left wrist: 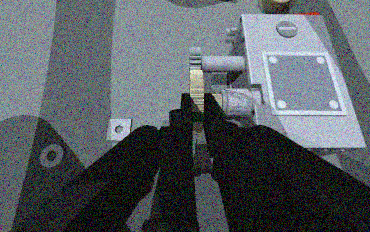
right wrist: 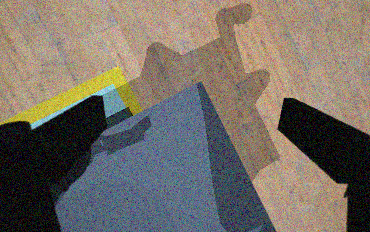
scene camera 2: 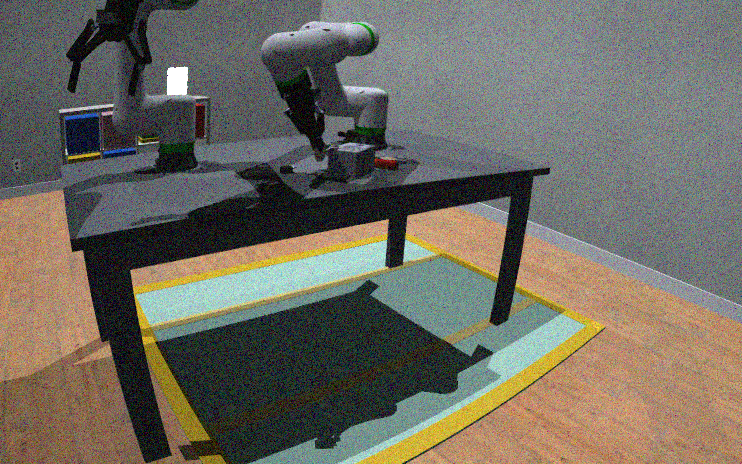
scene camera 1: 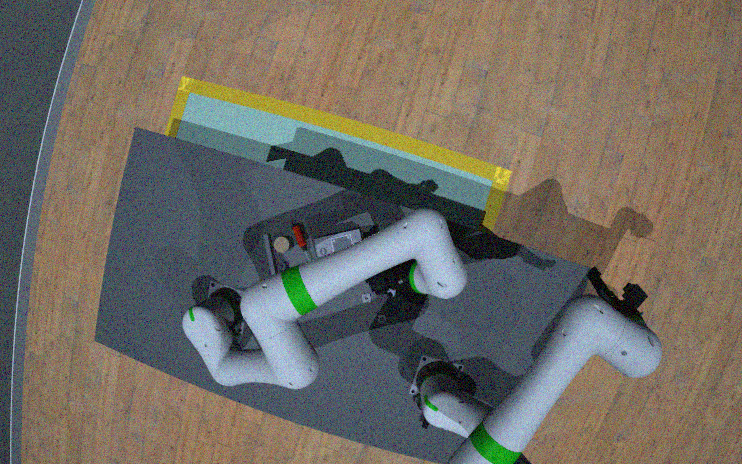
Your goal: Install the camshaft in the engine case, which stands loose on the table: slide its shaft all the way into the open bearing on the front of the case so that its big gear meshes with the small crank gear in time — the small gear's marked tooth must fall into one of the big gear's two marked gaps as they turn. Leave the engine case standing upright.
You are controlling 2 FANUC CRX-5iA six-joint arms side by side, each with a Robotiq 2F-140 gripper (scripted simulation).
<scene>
I see my left gripper [scene camera 2: 319, 147], my right gripper [scene camera 2: 100, 92] and a camshaft [left wrist: 196, 82].
My left gripper shows as well in the left wrist view [left wrist: 196, 107]. My right gripper also shows in the right wrist view [right wrist: 193, 113]. The right wrist view misses the camshaft: it is out of frame.
</scene>
